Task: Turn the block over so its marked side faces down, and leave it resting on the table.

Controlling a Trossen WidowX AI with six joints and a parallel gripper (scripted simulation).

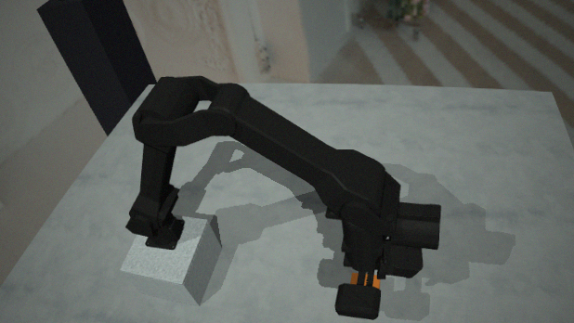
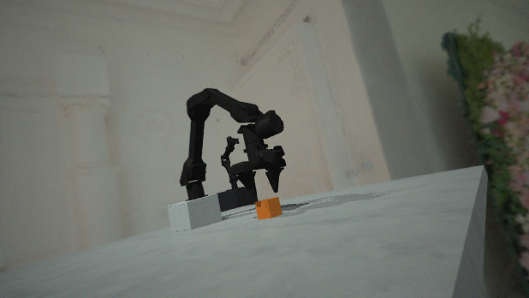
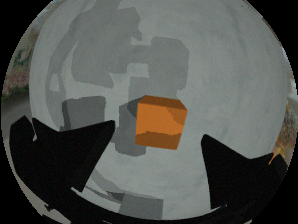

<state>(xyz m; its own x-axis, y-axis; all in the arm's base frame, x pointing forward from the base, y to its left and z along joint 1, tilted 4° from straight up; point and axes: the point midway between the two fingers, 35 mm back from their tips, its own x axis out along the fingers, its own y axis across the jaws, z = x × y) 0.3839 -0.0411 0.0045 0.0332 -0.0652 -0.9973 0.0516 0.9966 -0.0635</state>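
The orange block is 4 cm below my gripper tip and 2 cm behind it.
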